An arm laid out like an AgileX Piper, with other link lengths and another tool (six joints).
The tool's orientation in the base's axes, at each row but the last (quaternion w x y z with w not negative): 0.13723, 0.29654, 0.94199, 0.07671; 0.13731, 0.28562, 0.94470, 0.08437; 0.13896, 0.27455, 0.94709, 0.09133; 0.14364, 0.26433, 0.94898, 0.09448; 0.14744, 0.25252, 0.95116, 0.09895; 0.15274, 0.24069, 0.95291, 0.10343; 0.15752, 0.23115, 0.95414, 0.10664
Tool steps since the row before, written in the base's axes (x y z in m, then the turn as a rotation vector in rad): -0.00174, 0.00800, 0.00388, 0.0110, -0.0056, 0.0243; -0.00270, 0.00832, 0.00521, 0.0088, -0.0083, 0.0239; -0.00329, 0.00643, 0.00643, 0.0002, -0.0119, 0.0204; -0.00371, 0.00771, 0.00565, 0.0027, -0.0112, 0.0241; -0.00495, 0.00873, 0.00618, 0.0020, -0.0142, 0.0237; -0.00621, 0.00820, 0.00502, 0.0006, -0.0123, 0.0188; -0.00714, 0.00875, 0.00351, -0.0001, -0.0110, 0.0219
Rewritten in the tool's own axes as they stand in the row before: 0.00518, 0.00644, -0.00371, -0.0171, 0.0069, -0.0201; 0.00574, 0.00669, -0.00510, -0.0168, 0.0034, -0.0206; 0.00480, 0.00533, -0.00648, -0.0110, -0.0047, -0.0204; 0.00586, 0.00618, -0.00572, -0.0135, -0.0020, -0.0230; 0.00713, 0.00684, -0.00643, -0.0144, -0.0050, -0.0232; 0.00801, 0.00578, -0.00578, -0.0111, -0.0053, -0.0188; 0.00929, 0.00568, -0.00461, -0.0106, -0.0036, -0.0218
